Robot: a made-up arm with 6 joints.
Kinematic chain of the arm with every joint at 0, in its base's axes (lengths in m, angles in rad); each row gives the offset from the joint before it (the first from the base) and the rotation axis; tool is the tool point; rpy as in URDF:
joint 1: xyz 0 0 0.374 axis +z
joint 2: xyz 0 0 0 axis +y
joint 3: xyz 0.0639 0 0.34 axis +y
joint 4: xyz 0.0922 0 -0.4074 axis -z
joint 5: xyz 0 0 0 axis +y
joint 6: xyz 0.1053 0 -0.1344 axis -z
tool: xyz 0 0 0 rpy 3.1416 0 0
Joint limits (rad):
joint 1: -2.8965..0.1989
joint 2: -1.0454..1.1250
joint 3: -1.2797..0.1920
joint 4: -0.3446..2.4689
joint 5: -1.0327..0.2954
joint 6: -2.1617..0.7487
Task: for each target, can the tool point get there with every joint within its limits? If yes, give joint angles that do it. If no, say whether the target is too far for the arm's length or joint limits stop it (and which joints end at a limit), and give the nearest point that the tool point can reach.
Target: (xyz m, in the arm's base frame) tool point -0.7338 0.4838 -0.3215
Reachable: no: too far | nearest point -0.5148 0.0201 -0.0200 | short by 0.595 m
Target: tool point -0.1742 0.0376 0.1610
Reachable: yes | joints -2.3303 0.5273 0.0071 1.3471 -0.4893 -0.1312
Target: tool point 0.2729 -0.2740 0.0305
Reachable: yes | joints -0.5134 0.7873 -0.8169 1.7763 -0.0119 -1.7226
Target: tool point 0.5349 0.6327 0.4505
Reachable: no: joint limits stop it (at a limit: joint 1, joint 4) | nearest point 0.6252 0.1849 0.4505 | short by 0.457 m
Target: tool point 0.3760 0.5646 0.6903
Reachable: no: joint limits stop it (at a limit: joint 1, joint 4) | nearest point 0.4593 0.1514 0.6903 | short by 0.421 m
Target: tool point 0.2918 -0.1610 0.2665
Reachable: yes | joints -0.1228 -0.0165 -0.1263 0.9300 -0.4691 0.3232
